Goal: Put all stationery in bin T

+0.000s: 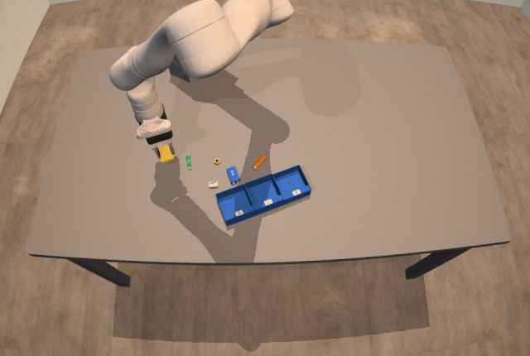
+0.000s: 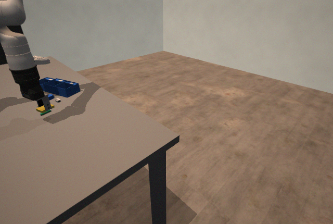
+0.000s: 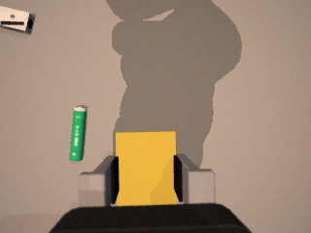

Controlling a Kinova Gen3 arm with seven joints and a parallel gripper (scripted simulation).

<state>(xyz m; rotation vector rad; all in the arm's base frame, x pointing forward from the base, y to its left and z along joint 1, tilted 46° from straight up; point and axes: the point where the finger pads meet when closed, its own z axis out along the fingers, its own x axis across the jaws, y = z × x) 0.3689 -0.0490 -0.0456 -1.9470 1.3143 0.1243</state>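
The blue three-compartment bin lies 30 cm to the left of my hand, 6 cm ahead of it and 5 cm below it. From my hand the other things lie so: yellow pad: 2 cm below; then green marker: 7 cm below, 6 cm to the left, 1 cm behind; then yellow ring: 14 cm to the left, 7 cm below, 3 cm behind.
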